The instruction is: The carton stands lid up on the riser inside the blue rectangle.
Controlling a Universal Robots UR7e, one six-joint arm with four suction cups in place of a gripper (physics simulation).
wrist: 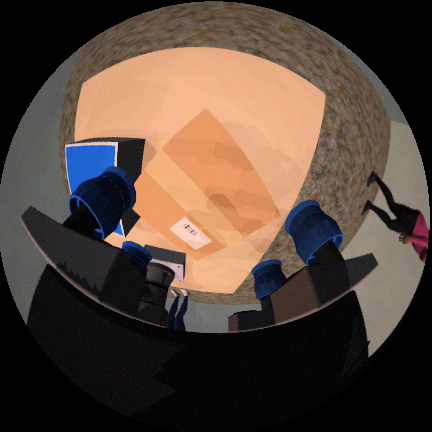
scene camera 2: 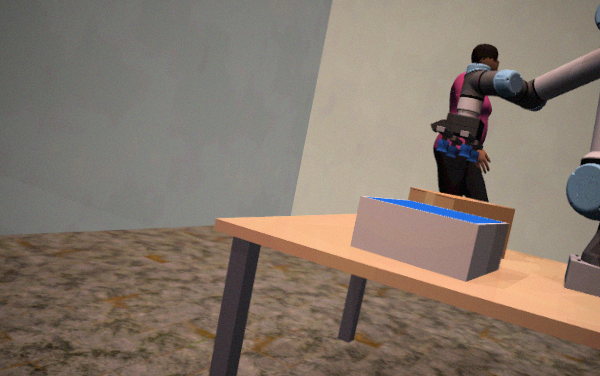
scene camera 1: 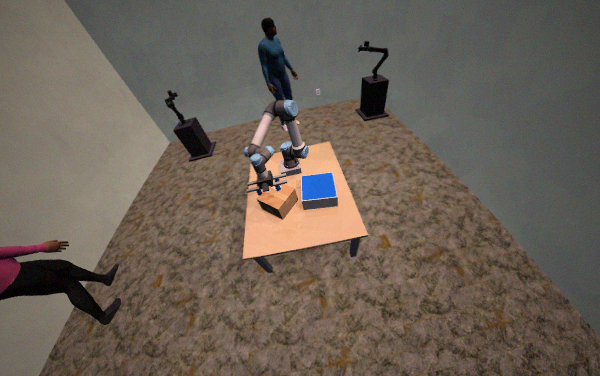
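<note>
A brown carton (scene camera 1: 283,201) (scene camera 2: 462,203) (wrist: 210,175) stands on the table beside the riser, turned at an angle to it. A tape strip and a white barcode label (wrist: 191,233) show on its upper face in the wrist view. The riser (scene camera 1: 320,203) (scene camera 2: 415,236) (wrist: 132,159) is a grey box with the blue rectangle (scene camera 1: 319,186) (scene camera 2: 440,210) (wrist: 91,162) on its top, edged in white. In scene camera 2 the riser hides the carton's lower part. My gripper (scene camera 1: 269,188) (scene camera 2: 457,149) (wrist: 207,241) is open, its four blue cups above the carton with a gap, holding nothing.
The wooden table (scene camera 1: 310,232) (scene camera 2: 300,232) (wrist: 200,75) bears the arm's base (scene camera 1: 291,169) behind the riser. A person in teal (scene camera 1: 274,60) stands behind the table. A person in pink (scene camera 1: 10,270) (scene camera 2: 457,95) (wrist: 417,235) is off to one side. Two black pedestals (scene camera 1: 194,139) (scene camera 1: 374,97) stand at the back.
</note>
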